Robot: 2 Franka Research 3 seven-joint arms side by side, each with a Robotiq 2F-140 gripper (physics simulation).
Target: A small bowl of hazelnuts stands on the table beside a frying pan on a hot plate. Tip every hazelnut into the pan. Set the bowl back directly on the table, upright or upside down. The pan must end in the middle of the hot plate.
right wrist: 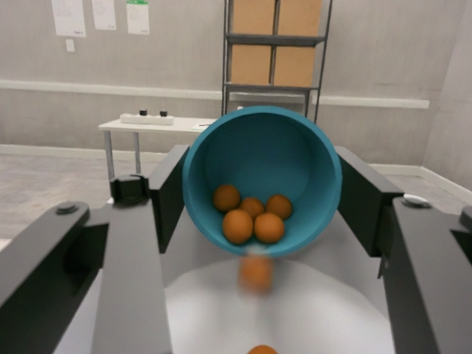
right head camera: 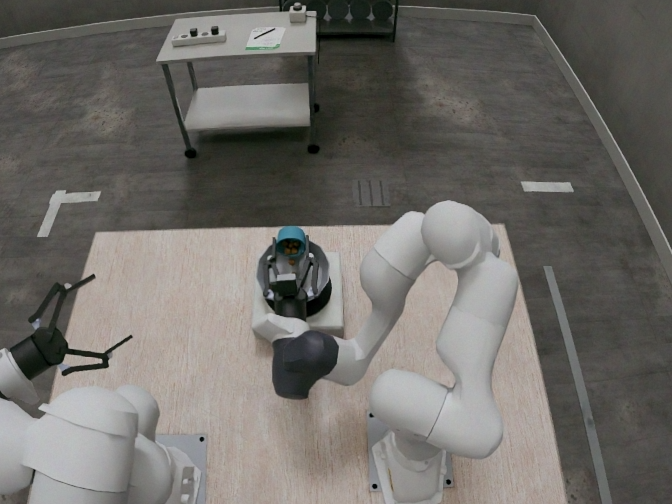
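Note:
My right gripper [right head camera: 291, 241] [right wrist: 258, 168] is shut on the teal bowl [right head camera: 290, 232] [right wrist: 260, 150], holding it tilted on its side over the pan, mouth toward the wrist. Several brown hazelnuts [right head camera: 291, 248] [right wrist: 237, 226] lie inside near the lower rim. A blurred hazelnut [right wrist: 256, 273] is falling just below the rim, and part of another hazelnut [right wrist: 262, 350] shows at the bottom of the right wrist view. The grey frying pan [right head camera: 322, 265] [right wrist: 210, 305] is on the white hot plate [right head camera: 335, 317], partly hidden by the gripper. My left gripper [right head camera: 112, 307] is open and empty at the left.
The wooden table [right head camera: 179, 303] carries both arms; the right arm [right head camera: 477, 325] reaches over its right part, and the left arm [right head camera: 86, 434] is at the lower left. A white cart [right head camera: 244, 108] stands on the floor beyond the table. A shelf rack [right wrist: 275, 40] stands against the wall.

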